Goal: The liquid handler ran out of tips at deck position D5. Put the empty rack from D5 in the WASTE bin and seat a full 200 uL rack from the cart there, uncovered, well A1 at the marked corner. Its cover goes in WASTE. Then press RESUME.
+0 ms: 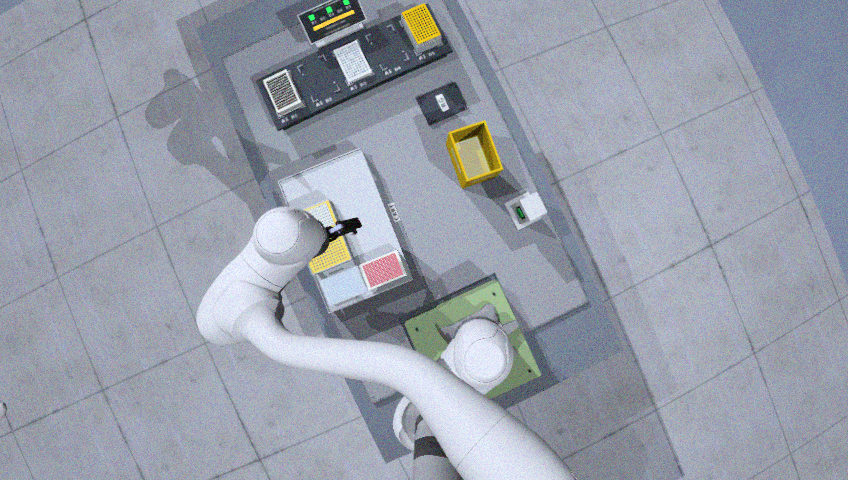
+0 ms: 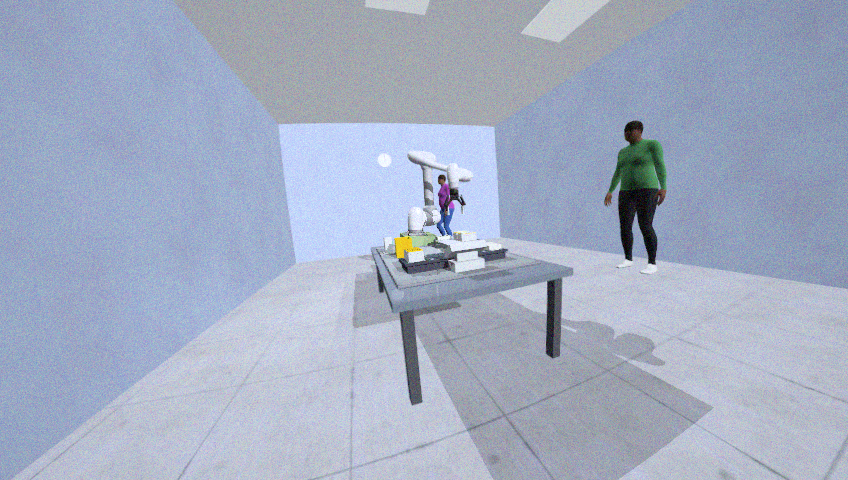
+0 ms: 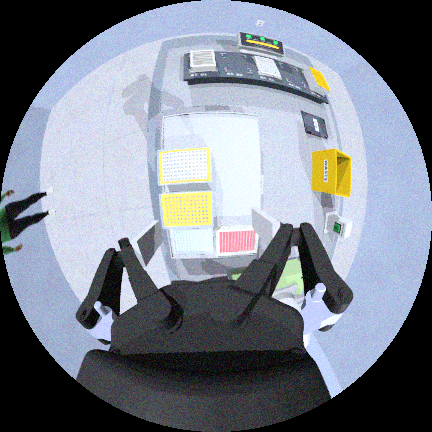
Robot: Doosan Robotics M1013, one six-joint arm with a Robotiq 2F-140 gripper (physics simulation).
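Places are measured from the arm's base along level axes (x right, y ahead, z up), in millimetres.
Pixels of known places: gripper, fingertip midpoint: (image 1: pixel 330 242) (image 2: pixel 455 214) (image 3: pixel 205 224); arm's base, origin of the base link: (image 2: pixel 415 234).
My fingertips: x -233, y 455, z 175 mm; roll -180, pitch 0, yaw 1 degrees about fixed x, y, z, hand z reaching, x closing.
Note:
Ahead of a thing's pixels: the offset from my fingertips to its top centre. "*": to the spot under its first point. Level surfaces: height alone.
My gripper (image 1: pixel 345 228) (image 2: pixel 458 202) (image 3: pixel 205 224) is open and empty, high above the cart @[dx +22, dy +41, dz -208 mm] (image 1: pixel 351 172) (image 3: pixel 235 150). A yellow rack @[dx +535, dy +518, dz -158 mm] (image 1: pixel 420 23) (image 3: pixel 319 79) stands at the D5 end of the dark deck @[dz -218 mm] (image 1: pixel 386 50) (image 3: pixel 235 65). On the cart are a yellow-rimmed rack with a pale grid @[dx -41, dy +101, dz -149 mm] (image 1: pixel 323 209) (image 3: pixel 185 165), a rack with a yellow grid @[dx -51, dy -7, dz -153 mm] (image 1: pixel 329 255) (image 3: pixel 186 209), a pale blue rack @[dx -60, dy -114, dz -199 mm] (image 1: pixel 342 285) (image 3: pixel 192 241) and a red rack @[dx +74, dy -126, dz -182 mm] (image 1: pixel 383 269) (image 3: pixel 237 241). The WASTE bin @[dx +489, dy +65, dz -139 mm] (image 1: pixel 455 157) (image 3: pixel 318 165) is yellow. A green button @[dx +538, dy -164, dz -179 mm] (image 1: pixel 520 211) (image 3: pixel 337 227) sits on a white box.
A pale rack @[dx +288, dy +525, dz -204 mm] (image 1: pixel 352 61) (image 3: pixel 267 66) and a striped rack @[dx +40, dy +533, dz -187 mm] (image 1: pixel 282 92) (image 3: pixel 202 59) stand on the deck. A display @[* dx +287, dy +657, dz -155 mm] (image 1: pixel 332 20) (image 3: pixel 261 43) is behind it. A dark block @[dx +497, dy +284, dz -260 mm] (image 1: pixel 431 110) (image 3: pixel 310 120) lies near the bin. A person in green (image 2: pixel 639 166) stands beyond the table.

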